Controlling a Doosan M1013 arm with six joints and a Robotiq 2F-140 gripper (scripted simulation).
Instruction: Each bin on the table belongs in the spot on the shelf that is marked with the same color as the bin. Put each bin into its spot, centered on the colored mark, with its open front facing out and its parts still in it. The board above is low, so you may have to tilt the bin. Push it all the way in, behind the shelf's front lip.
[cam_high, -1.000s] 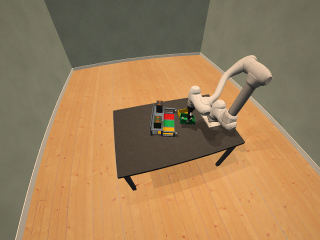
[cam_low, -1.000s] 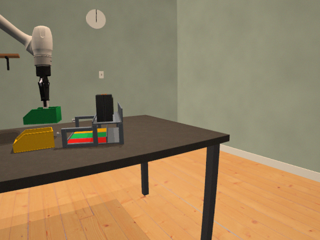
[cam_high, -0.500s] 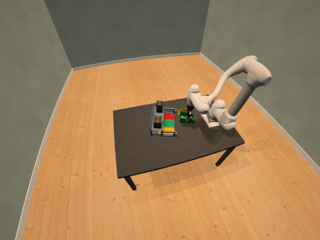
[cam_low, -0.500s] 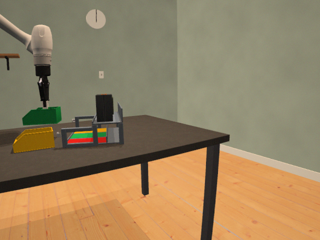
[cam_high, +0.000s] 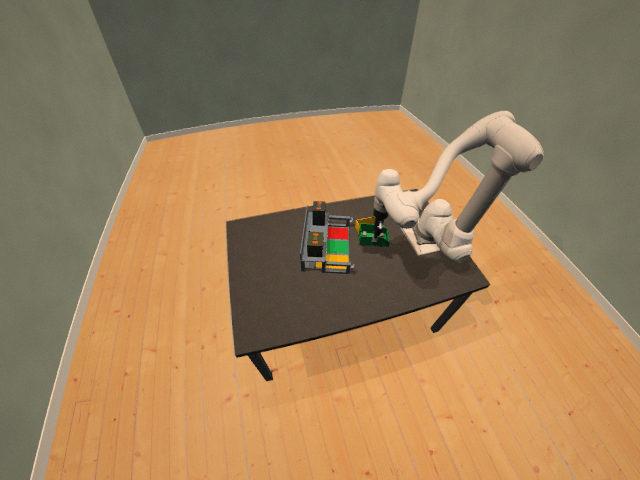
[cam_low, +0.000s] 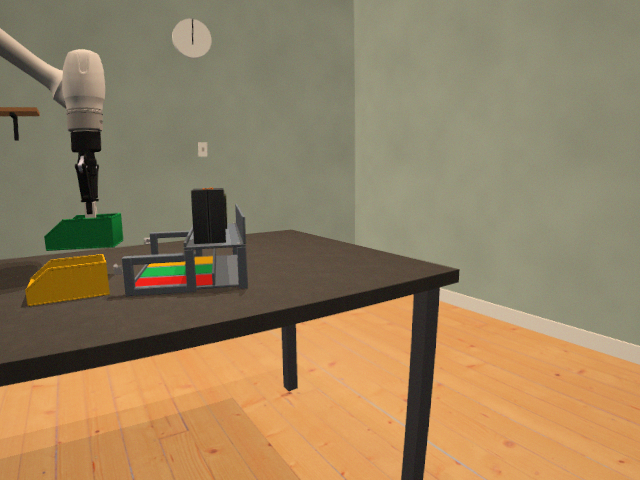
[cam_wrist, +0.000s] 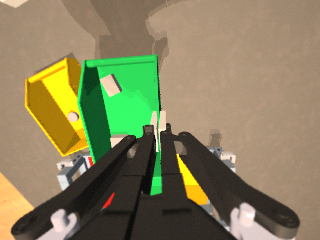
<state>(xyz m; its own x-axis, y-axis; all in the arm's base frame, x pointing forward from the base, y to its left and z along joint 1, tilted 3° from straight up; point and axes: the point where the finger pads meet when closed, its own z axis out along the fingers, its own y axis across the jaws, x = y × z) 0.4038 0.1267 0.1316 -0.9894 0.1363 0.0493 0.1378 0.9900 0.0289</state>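
The green bin is 50 mm to the right of my hand, 40 mm below it and 10 mm behind it. From my hand the other things lie so: yellow bin: 190 mm to the right, 120 mm below, 30 mm behind.
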